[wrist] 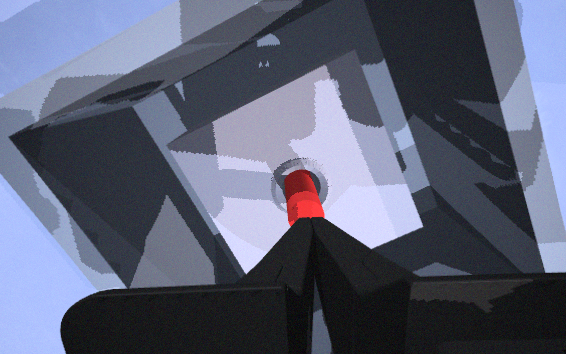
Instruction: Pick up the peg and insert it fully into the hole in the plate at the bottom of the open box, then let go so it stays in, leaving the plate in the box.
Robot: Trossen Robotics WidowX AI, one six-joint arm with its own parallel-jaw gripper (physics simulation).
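Places are measured from the arm's base along level axes (x left, y ahead, z down), in centimetres.
Pixels of known places: gripper, fingertip midpoint: (310, 229).
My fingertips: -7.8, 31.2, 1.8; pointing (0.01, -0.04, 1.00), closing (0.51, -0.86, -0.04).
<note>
Behind a point stands the place of what it marks, as x, y, z.
The red peg (303, 197) @(-8.6, 30.9, 3.0) stands in the wrist view with its far end at the round hole (316, 181) @(-7.4, 30.5, 6.8) in the pale plate (350, 215) @(-5.4, 29.9, 5.7). It looks slightly tilted, and how deep it sits cannot be seen. The plate lies at the bottom of the open box (440, 60) @(-9.8, 23.8, 4.5). My gripper (310, 229) @(-7.8, 31.2, 1.8) is shut with nothing between its fingers. Its black fingertips meet right at the near end of the peg and overlap it in the view; whether they touch it is unclear.
Dark, partly shadowed box walls rise around the plate on the left, top and right. The box's pale rim (505, 60) @(-9.4, 23.4, 1.7) runs along the right side. A bluish surface (30, 240) @(-13.0, 49.0, 11.5) shows outside the box.
</note>
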